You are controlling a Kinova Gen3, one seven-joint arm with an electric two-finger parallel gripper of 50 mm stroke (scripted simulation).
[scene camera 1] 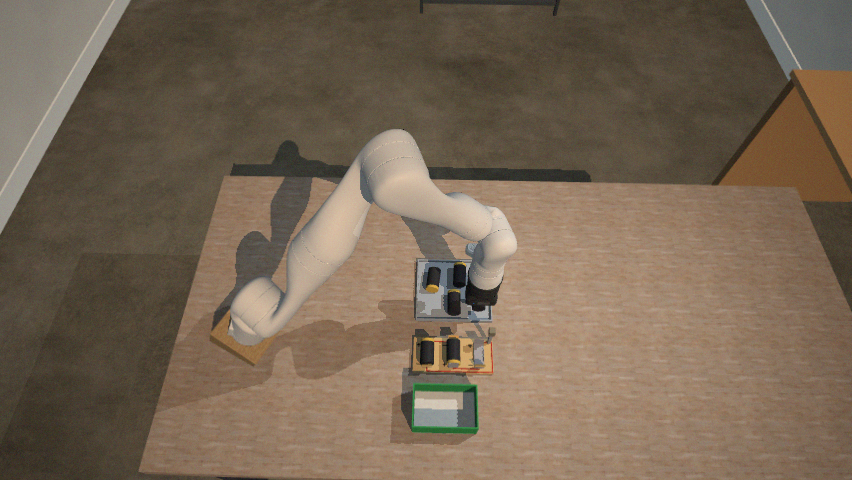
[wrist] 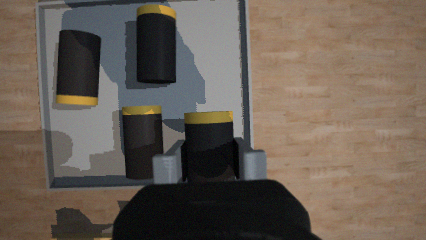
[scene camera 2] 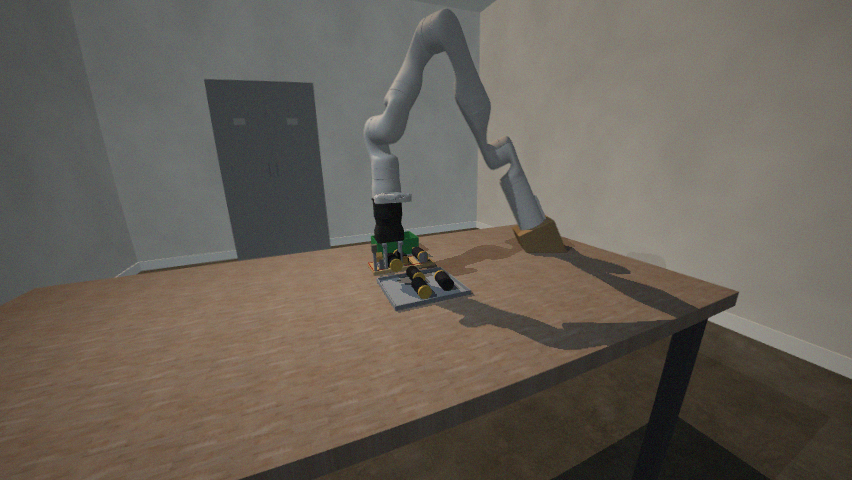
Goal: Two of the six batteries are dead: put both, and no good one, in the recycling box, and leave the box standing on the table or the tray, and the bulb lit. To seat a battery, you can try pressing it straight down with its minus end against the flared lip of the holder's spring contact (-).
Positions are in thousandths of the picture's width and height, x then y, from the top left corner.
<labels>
grey tray: scene camera 1 505, 639; wrist 196, 606; scene camera 2 467, 601
</labels>
